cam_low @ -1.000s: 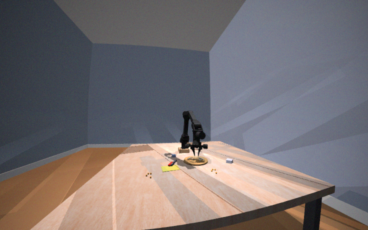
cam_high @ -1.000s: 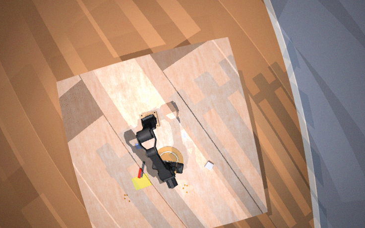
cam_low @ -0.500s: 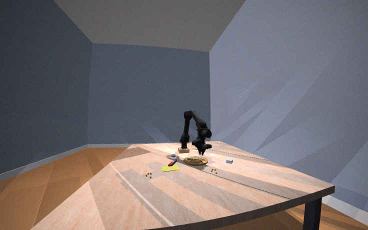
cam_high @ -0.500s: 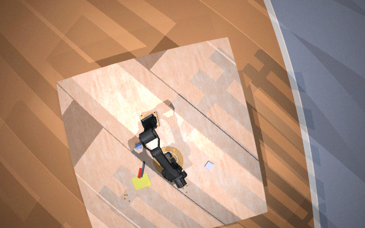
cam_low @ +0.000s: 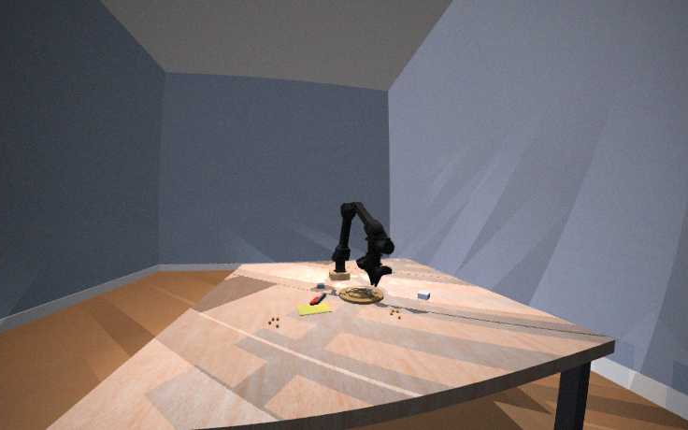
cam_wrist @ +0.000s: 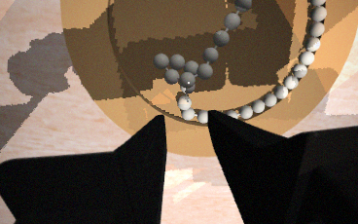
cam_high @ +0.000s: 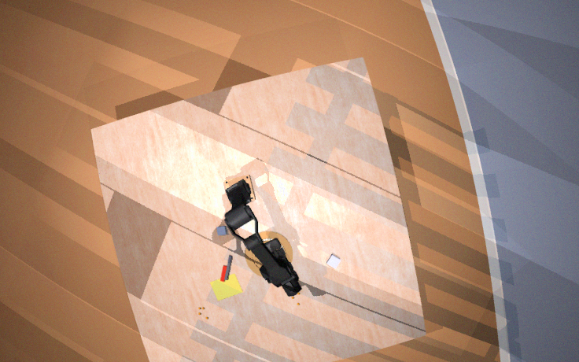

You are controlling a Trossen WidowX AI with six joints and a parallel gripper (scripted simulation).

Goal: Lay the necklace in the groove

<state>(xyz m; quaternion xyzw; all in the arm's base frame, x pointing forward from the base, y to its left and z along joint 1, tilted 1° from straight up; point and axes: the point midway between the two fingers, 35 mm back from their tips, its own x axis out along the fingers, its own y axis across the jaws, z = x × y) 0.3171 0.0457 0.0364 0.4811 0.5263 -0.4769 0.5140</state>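
The round bead board lies 20 mm behind my gripper tip, 50 mm to the right of it and 30 mm below it. Round my gripper tip: grey block 110 mm ahead, 190 mm to the left, 30 mm below; blue block 200 mm behind, 190 mm to the right, 40 mm below; red marker 30 mm behind, 250 mm to the right, 40 mm below.
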